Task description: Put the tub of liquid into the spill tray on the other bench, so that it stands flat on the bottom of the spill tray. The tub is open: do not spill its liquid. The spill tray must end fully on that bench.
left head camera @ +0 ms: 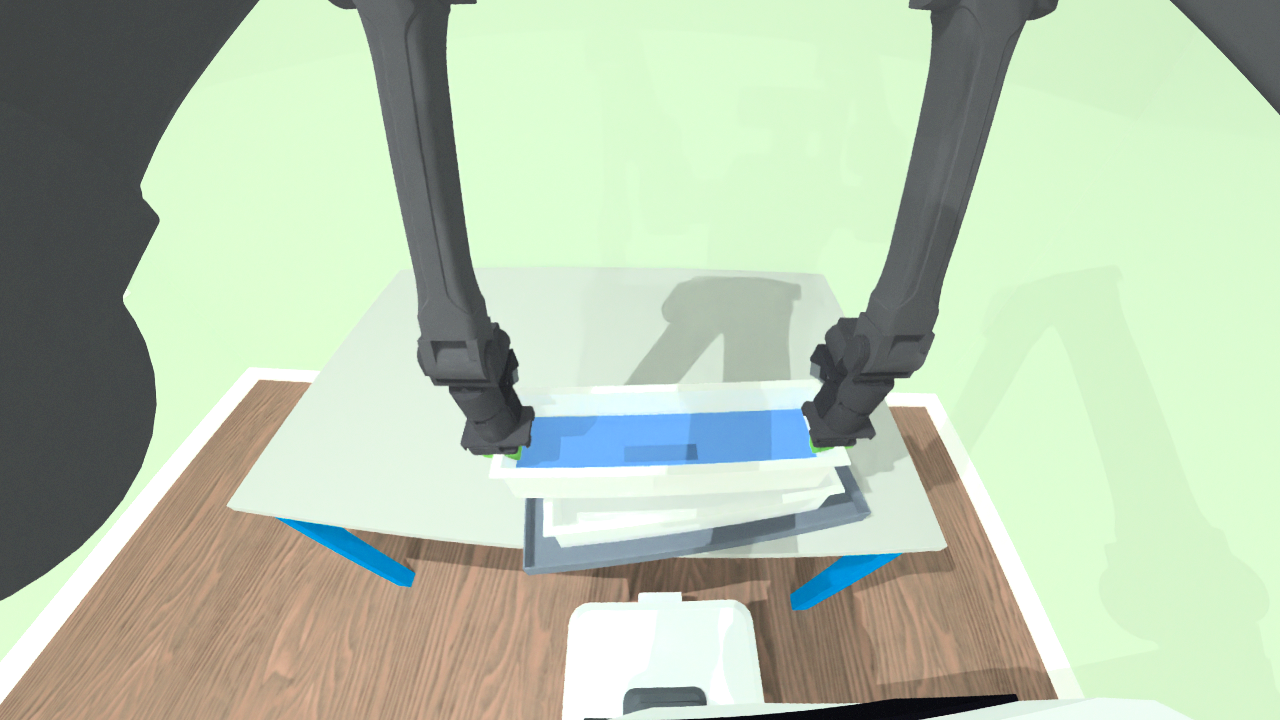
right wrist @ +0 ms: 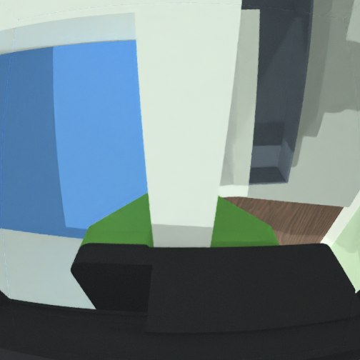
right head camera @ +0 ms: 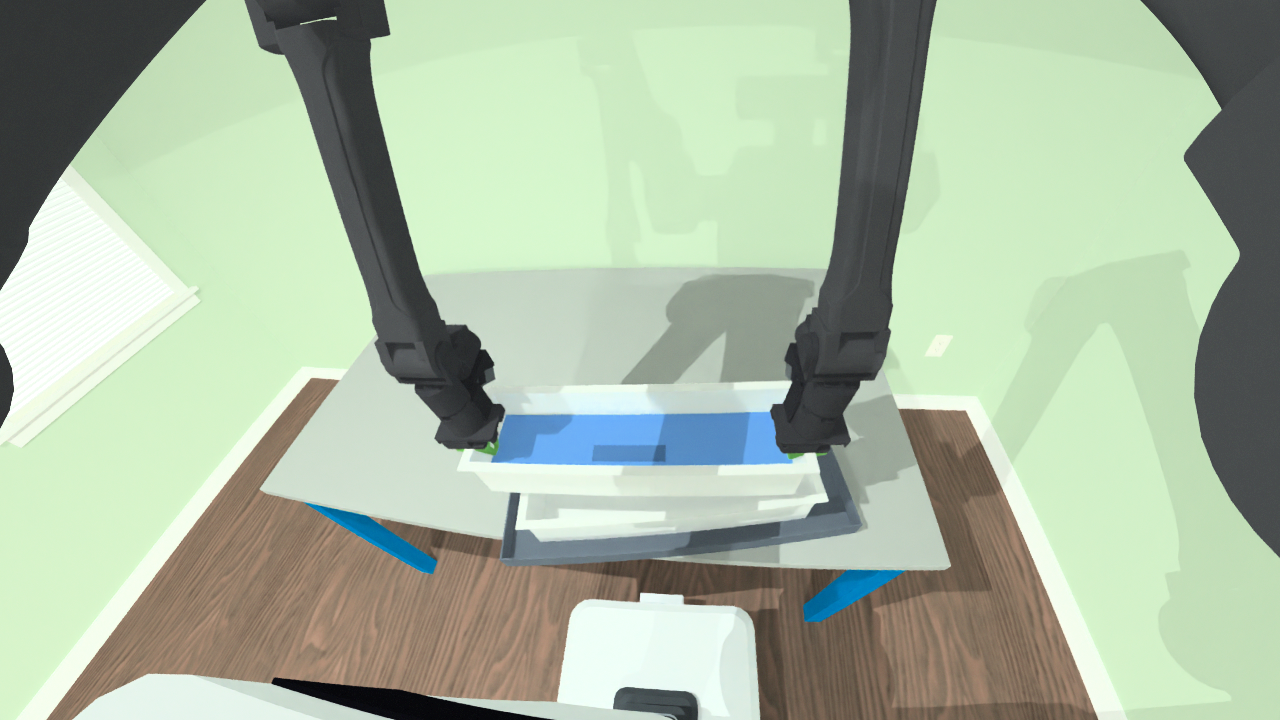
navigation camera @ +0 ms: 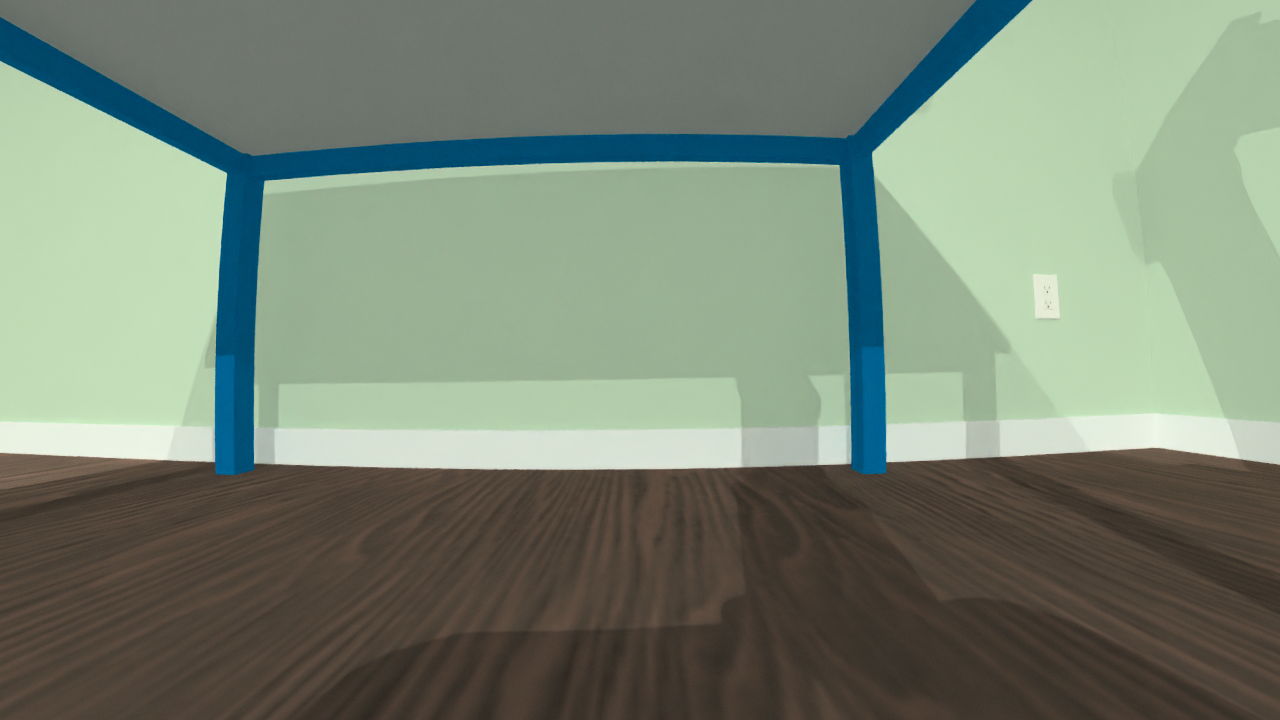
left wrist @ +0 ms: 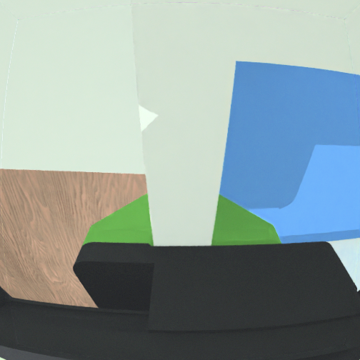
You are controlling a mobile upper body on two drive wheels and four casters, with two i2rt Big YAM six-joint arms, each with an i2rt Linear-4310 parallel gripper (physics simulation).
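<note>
The white open tub holds blue liquid and looks about level, raised above the bench. My left gripper is shut on its left end wall, my right gripper on its right end wall. The dark grey spill tray lies turned on the bench, below and nearer than the tub. Its front left corner juts past the bench's front edge. A white container sits in it, partly hidden.
My white base is in front of the bench. Blue legs stand under the bench. A green wall rises behind it. A wall socket is at the right.
</note>
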